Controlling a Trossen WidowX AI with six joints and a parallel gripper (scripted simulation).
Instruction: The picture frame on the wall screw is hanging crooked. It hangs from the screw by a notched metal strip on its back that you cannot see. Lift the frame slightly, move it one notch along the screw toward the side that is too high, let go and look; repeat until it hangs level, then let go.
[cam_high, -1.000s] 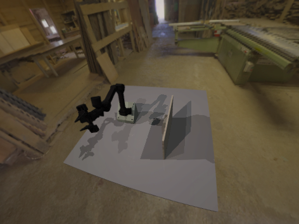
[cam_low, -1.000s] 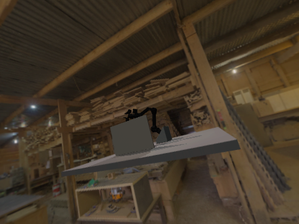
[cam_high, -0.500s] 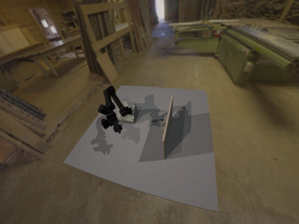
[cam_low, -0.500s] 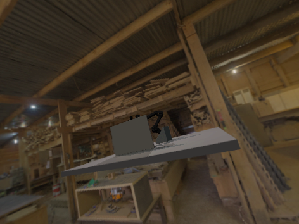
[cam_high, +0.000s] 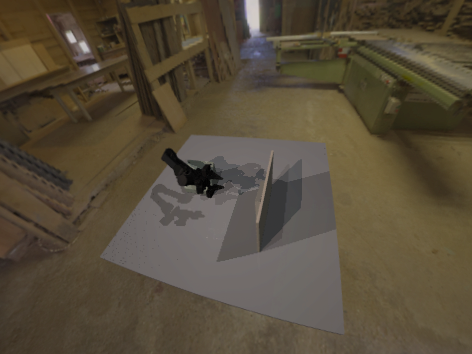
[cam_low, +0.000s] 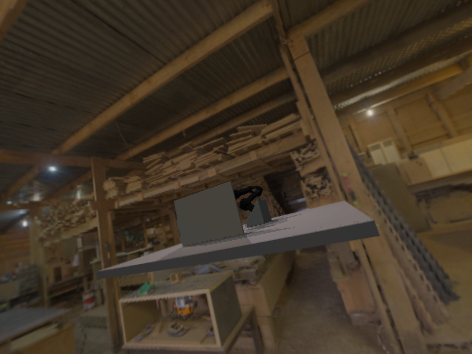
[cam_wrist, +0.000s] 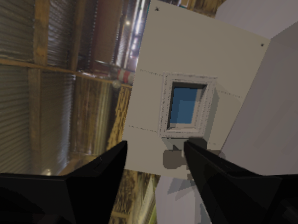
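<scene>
Now: gripper tip 200 mm short of the picture frame, 30 mm to the left of it and 90 mm above it. From my gripper tip the other things lie so: wall panel (210 mm ahead, 20 mm to the right, 100 mm below).
</scene>
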